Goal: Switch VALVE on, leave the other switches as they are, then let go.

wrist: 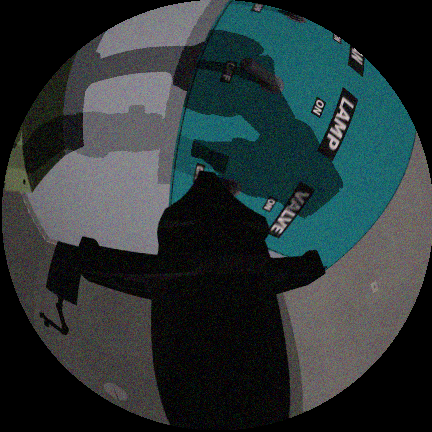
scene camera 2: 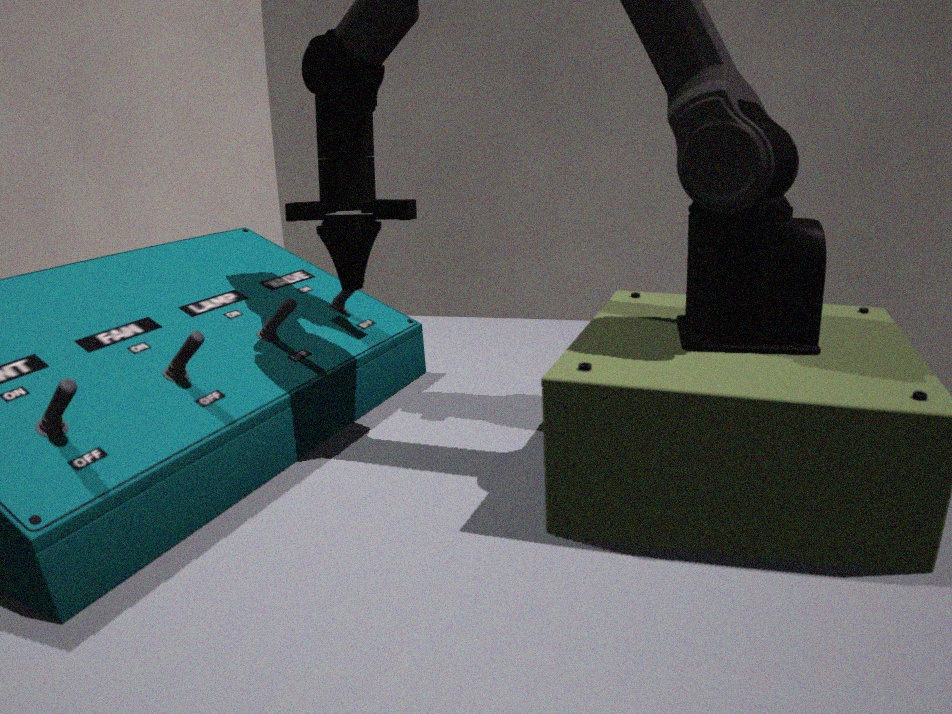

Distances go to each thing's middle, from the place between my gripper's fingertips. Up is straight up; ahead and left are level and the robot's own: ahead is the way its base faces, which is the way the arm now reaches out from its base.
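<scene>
Teal switch panel (scene camera 2: 145,454): 4 cm below my hand, 13 cm ahead of it and 14 cm to the left of it.
</scene>
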